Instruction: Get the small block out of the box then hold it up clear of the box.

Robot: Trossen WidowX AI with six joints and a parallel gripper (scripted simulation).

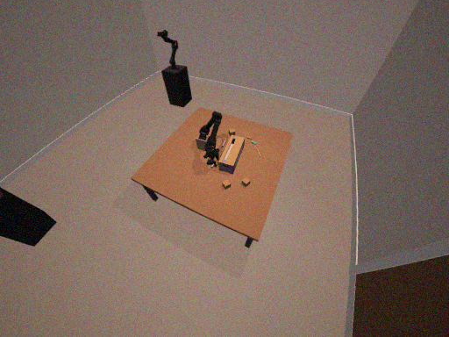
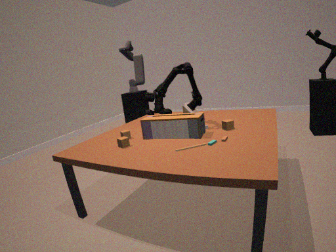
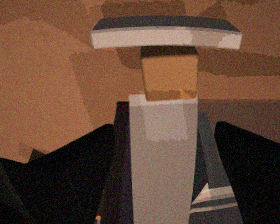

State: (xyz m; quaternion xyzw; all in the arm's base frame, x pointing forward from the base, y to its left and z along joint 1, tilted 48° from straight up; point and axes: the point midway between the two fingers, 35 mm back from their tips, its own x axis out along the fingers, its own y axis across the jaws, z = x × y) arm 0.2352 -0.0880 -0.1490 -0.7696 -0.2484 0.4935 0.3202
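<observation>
Now: gripper tip 40 mm above the tan block and 20 mm past it. From my gripper tip the other things lie so: small block (500 mm to the left, 170 mm ahead, 50 mm below); then box (160 mm to the left, 50 mm ahead, 10 mm above).
</observation>
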